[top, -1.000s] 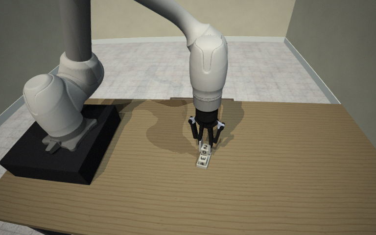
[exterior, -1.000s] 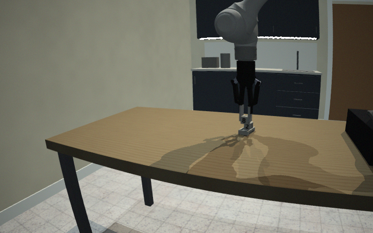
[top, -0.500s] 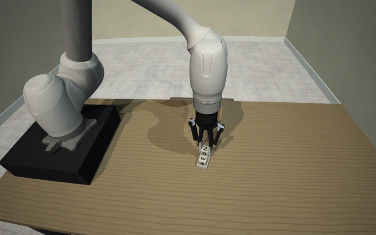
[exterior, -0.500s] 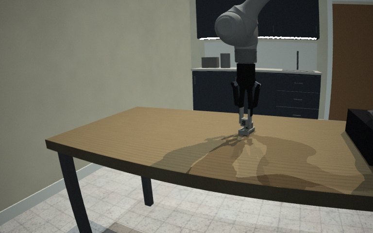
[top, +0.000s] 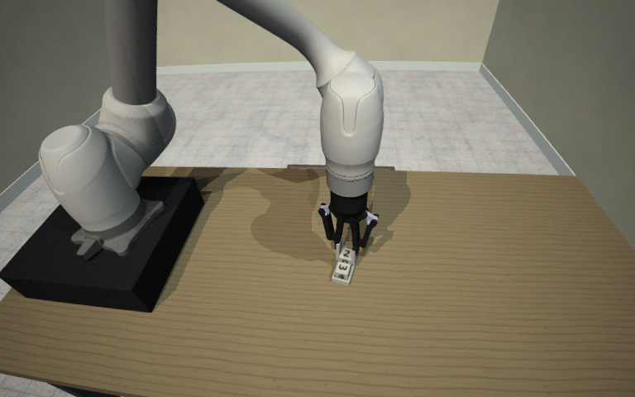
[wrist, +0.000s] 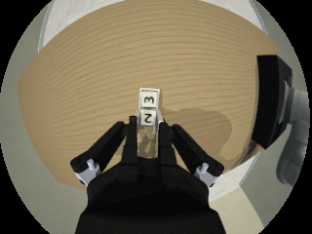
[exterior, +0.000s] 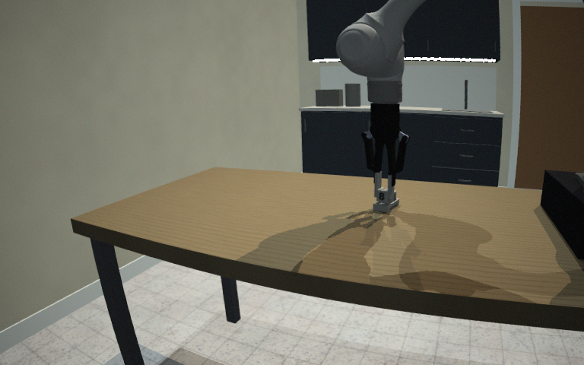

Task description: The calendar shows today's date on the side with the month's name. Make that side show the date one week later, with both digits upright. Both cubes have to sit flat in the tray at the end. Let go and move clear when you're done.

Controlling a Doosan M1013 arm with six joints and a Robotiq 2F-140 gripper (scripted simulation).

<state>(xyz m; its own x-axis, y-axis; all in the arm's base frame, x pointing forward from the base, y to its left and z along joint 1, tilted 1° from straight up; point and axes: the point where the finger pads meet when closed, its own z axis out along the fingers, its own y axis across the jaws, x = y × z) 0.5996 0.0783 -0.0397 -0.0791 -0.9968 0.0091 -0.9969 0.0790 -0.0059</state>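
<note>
Now: the white tray 2 cm to the right of my hand and 6 cm below it.
</note>
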